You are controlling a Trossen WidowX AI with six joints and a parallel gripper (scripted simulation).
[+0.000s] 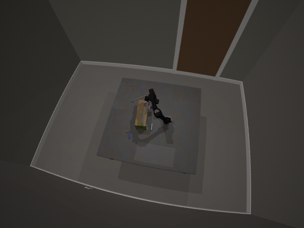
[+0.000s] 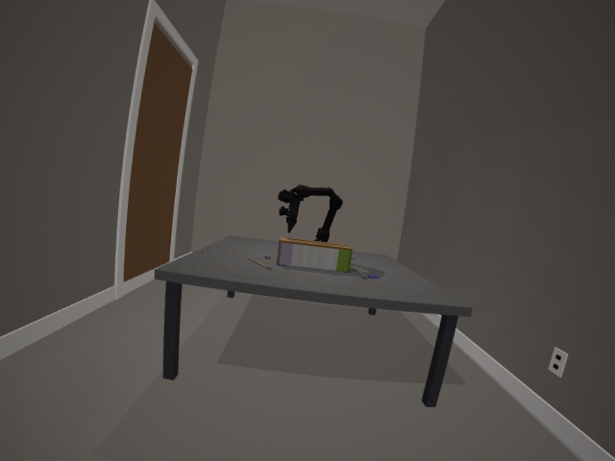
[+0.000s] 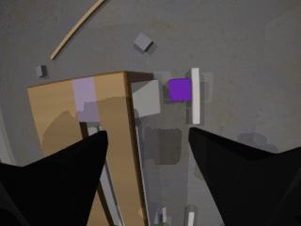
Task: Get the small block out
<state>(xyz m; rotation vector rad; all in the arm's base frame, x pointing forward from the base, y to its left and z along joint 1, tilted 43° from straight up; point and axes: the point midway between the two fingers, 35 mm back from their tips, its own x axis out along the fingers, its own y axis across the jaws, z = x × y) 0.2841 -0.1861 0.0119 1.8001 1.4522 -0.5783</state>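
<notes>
The purple block is 140 mm below my gripper tip, 20 mm to the right of it and 20 mm behind it. The rest, counted from my gripper tip: thin wooden stick: 200 mm ahead, 160 mm below, 120 mm to the right; box: 150 mm to the left, 100 mm below, 30 mm ahead.
</notes>
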